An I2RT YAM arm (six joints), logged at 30 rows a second.
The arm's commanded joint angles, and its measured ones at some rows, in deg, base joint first. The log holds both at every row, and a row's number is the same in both.
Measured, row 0:
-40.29, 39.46, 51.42, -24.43, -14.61, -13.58
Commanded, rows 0 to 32:
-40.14, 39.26, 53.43, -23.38, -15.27, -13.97
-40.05, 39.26, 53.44, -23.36, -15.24, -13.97
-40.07, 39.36, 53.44, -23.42, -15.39, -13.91
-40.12, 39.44, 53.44, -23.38, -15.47, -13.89
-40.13, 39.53, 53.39, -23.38, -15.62, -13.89
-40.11, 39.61, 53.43, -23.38, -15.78, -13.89
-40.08, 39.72, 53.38, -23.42, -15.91, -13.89
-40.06, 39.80, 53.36, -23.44, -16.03, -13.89
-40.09, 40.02, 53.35, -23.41, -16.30, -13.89
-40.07, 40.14, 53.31, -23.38, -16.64, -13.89
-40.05, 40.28, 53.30, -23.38, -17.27, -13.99
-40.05, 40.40, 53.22, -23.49, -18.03, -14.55
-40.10, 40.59, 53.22, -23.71, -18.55, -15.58
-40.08, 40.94, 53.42, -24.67, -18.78, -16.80
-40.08, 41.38, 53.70, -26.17, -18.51, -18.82
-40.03, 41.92, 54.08, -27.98, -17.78, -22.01
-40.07, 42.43, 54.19, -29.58, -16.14, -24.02
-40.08, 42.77, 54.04, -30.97, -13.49, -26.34
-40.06, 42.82, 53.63, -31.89, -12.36, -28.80
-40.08, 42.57, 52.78, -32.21, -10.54, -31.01
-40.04, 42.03, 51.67, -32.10, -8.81, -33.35
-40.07, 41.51, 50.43, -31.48, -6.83, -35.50
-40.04, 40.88, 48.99, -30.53, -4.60, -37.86
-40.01, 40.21, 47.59, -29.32, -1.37, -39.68
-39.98, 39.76, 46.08, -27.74, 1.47, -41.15
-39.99, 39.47, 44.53, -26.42, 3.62, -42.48
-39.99, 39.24, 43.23, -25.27, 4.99, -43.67
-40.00, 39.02, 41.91, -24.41, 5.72, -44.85
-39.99, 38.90, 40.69, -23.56, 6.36, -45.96
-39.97, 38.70, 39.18, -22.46, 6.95, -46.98
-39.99, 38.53, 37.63, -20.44, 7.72, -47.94
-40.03, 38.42, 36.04, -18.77, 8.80, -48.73
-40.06, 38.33, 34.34, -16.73, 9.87, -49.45
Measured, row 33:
-40.18, 39.35, 38.76, -26.33, 2.74, -43.11
